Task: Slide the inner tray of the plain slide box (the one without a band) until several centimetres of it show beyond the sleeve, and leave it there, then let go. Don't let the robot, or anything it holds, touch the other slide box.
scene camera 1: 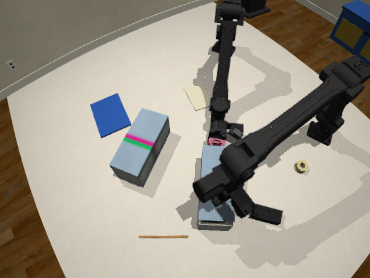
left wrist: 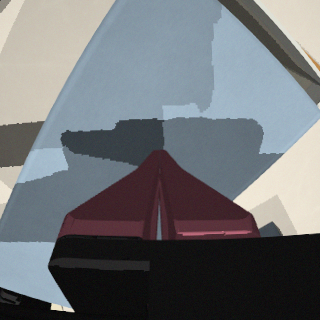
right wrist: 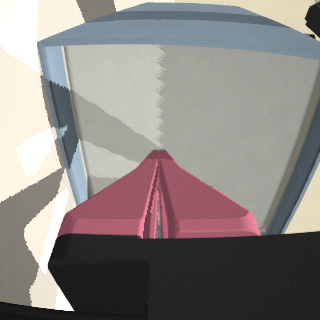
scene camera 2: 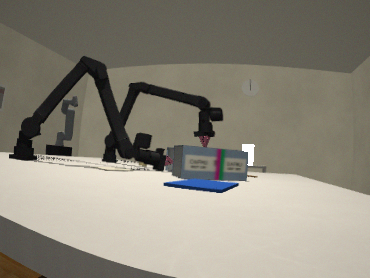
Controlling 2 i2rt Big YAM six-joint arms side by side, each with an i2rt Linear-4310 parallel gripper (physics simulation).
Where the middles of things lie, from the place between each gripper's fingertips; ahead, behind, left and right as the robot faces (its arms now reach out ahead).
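Labels:
The blue sheet (scene camera 1: 110,116) is ahead of my right hand by 24 cm, and it sits 47 cm to the right of that hand and 4 cm below it.
Relative to the sheet, my left gripper is 61 cm to the left, 13 cm short of it and 11 cm above it.

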